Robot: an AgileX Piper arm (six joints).
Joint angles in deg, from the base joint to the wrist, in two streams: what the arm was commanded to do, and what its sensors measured. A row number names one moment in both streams.
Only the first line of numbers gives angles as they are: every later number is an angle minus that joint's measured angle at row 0.
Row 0, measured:
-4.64, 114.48, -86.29, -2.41, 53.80, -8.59
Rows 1 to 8, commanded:
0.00, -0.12, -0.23, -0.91, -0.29, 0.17
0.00, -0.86, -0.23, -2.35, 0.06, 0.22
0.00, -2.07, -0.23, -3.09, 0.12, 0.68
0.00, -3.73, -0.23, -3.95, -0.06, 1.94
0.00, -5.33, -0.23, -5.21, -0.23, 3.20
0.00, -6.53, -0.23, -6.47, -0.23, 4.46
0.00, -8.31, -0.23, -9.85, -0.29, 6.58
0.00, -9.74, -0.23, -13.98, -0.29, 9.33
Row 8, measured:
0.00, -7.45, 0.00, -8.48, 0.12, 5.73
